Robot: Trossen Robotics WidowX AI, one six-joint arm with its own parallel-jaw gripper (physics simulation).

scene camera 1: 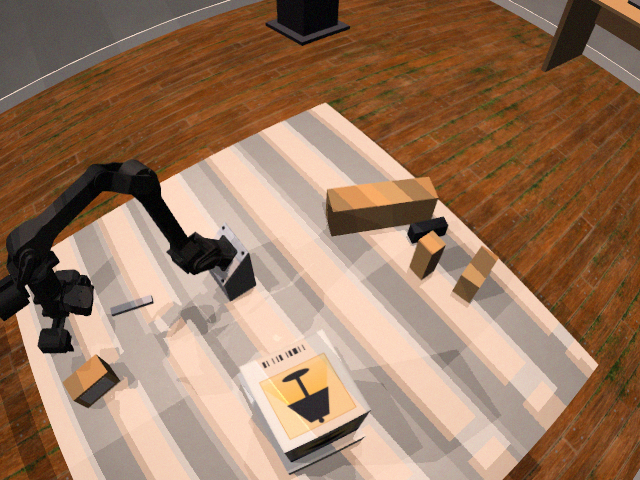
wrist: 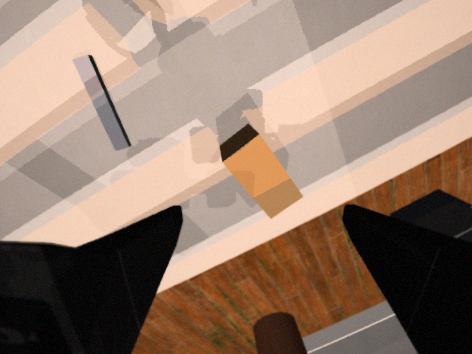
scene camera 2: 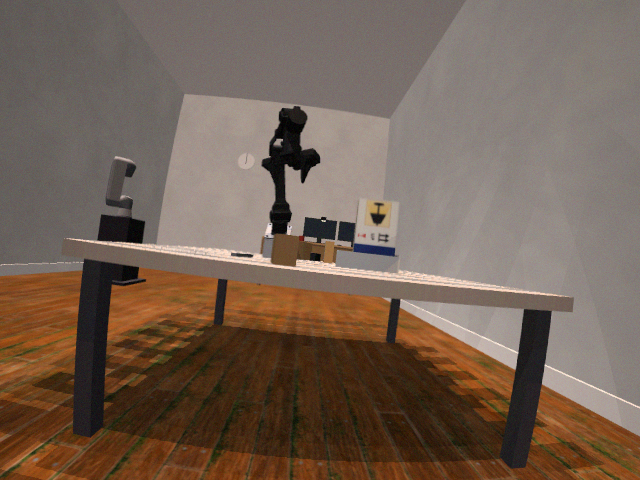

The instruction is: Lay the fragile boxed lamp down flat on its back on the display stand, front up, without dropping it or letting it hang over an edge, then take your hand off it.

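Places are measured from the arm's base along level axes (x ahead, y left, z up), in metres.
Pixels of known places: gripper, fingertip midpoint: (scene camera 1: 74,332) (wrist: 262,212) (scene camera 2: 289,185); arm's base, origin of the base link: (scene camera 1: 223,253) (scene camera 2: 278,230).
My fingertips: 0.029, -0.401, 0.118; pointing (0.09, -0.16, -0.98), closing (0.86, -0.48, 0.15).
Observation:
Ahead of a thing's pixels: the offset from my fingertips to its middle, as dx, dy, dz.
The boxed lamp @(+0.388, +0.316, -0.060) (scene camera 1: 308,396) (scene camera 2: 376,227) is a white box with a yellow lamp picture. In scene camera 2 it stands upright, its blue band at the bottom and its printed face towards the camera; scene camera 1 shows its top face, also with a lamp picture, and a barcode. It rests on the display stand (scene camera 1: 330,454) (scene camera 2: 366,261), a low grey platform mostly hidden under it in scene camera 1. My gripper (scene camera 1: 66,320) (scene camera 2: 288,174) (wrist: 262,212) is open and empty, high above the table's left side and well apart from the box. The wrist view does not show the lamp.
A small cardboard block @(+0.011, -0.075, -0.204) (scene camera 1: 90,381) (scene camera 2: 284,250) (wrist: 260,172) and a thin grey bar @(-0.133, +0.123, -0.238) (scene camera 1: 131,305) (scene camera 2: 241,254) (wrist: 102,102) lie below my gripper's side. Across the table are a long cardboard box @(+0.072, +0.844, -0.189) (scene camera 1: 382,209), a black block @(+0.204, +0.909, -0.218) (scene camera 1: 428,228) and two small cardboard blocks @(+0.272, +0.815, -0.178) (scene camera 1: 427,255) @(+0.397, +0.894, -0.199) (scene camera 1: 474,276).

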